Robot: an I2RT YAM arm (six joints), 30 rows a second.
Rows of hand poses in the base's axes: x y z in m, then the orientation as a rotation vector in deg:
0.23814, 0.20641, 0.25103, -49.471, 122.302, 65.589
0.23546, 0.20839, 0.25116, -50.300, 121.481, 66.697
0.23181, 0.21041, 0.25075, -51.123, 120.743, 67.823
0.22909, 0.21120, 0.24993, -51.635, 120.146, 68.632
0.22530, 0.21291, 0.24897, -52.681, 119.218, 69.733
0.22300, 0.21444, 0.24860, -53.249, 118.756, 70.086
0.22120, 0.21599, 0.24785, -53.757, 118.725, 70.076
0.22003, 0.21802, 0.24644, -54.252, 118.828, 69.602
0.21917, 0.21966, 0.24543, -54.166, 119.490, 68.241
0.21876, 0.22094, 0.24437, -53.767, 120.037, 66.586
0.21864, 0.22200, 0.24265, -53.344, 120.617, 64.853
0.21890, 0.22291, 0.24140, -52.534, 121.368, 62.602
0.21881, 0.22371, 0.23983, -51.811, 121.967, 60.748
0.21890, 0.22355, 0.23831, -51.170, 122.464, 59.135
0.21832, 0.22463, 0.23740, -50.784, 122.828, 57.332
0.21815, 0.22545, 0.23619, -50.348, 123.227, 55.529
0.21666, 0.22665, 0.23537, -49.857, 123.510, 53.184
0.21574, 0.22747, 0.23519, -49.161, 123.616, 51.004
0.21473, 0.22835, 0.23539, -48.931, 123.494, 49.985
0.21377, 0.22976, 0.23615, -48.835, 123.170, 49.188
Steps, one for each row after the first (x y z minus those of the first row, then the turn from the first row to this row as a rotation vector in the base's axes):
-0.00268, 0.00198, 0.00013, 0.720, -0.105, 0.957
-0.00633, 0.00400, -0.00028, 1.400, -0.127, 1.926
-0.00905, 0.00479, -0.00110, 1.946, -0.178, 2.565
-0.01284, 0.00650, -0.00206, 2.639, -0.353, 3.685
-0.01514, 0.00803, -0.00243, 2.877, -0.547, 4.207
-0.01694, 0.00958, -0.00318, 2.732, -0.616, 4.566
-0.01811, 0.01161, -0.00459, 2.303, -0.839, 4.748
-0.01897, 0.01325, -0.00560, 1.340, -1.087, 4.209
-0.01938, 0.01453, -0.00666, 0.389, -1.546, 3.339
-0.01950, 0.01559, -0.00838, -0.618, -2.007, 2.430
-0.01924, 0.01650, -0.00963, -1.861, -2.564, 1.068
-0.01933, 0.01730, -0.01120, -2.872, -3.014, -0.088
-0.01924, 0.01714, -0.01272, -3.746, -3.408, -1.100
-0.01982, 0.01822, -0.01363, -4.730, -4.010, -1.998
-0.01999, 0.01904, -0.01484, -5.730, -4.567, -2.925
-0.02148, 0.02024, -0.01566, -6.945, -5.462, -4.084
-0.02240, 0.02106, -0.01584, -7.941, -6.375, -5.342
-0.02341, 0.02194, -0.01564, -8.351, -6.941, -5.871
-0.02437, 0.02335, -0.01488, -8.581, -7.571, -6.239

